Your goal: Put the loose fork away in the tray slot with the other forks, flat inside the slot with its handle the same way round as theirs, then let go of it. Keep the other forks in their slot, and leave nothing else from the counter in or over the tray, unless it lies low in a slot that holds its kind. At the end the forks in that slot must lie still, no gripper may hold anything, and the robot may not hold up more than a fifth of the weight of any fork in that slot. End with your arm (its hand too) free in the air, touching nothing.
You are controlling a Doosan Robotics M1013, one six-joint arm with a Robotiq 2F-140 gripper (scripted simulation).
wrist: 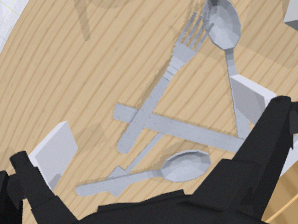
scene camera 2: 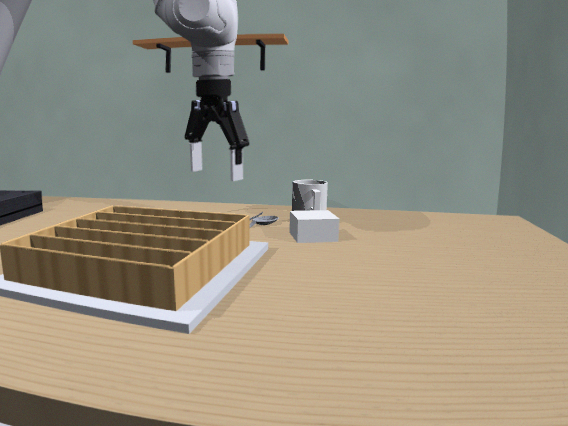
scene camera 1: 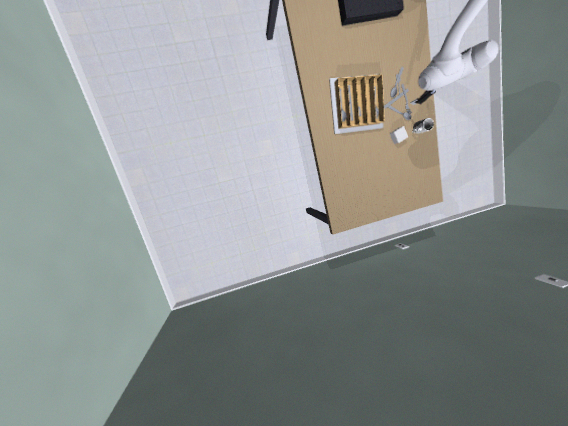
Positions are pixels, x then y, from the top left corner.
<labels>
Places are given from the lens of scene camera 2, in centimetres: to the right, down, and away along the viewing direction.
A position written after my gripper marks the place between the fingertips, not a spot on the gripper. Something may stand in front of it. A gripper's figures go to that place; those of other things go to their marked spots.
my gripper (scene camera 2: 215,174): -15, -8, 98
white box (scene camera 2: 305,226): 4, 2, 84
white mug (scene camera 2: 306,194): 5, -4, 100
The marked spots on the white box and the white mug are 18 cm apart.
</labels>
